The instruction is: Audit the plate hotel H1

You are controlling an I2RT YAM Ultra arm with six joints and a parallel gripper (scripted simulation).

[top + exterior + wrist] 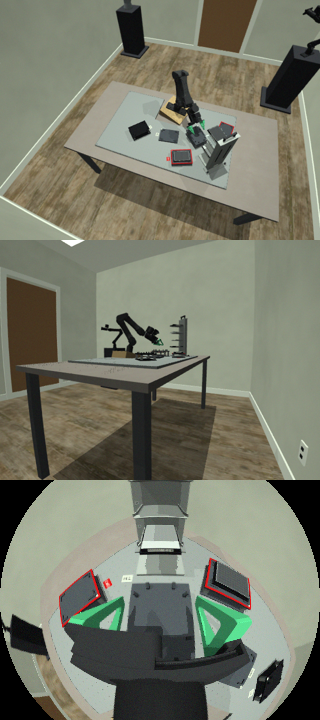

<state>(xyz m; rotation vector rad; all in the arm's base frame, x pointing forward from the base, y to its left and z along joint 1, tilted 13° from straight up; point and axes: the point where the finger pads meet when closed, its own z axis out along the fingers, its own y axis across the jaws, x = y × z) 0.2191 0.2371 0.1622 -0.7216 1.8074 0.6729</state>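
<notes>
The pale plate labelled G51 lies 120 mm ahead of my hand, 130 mm to the left of it and 140 mm above it.
</notes>
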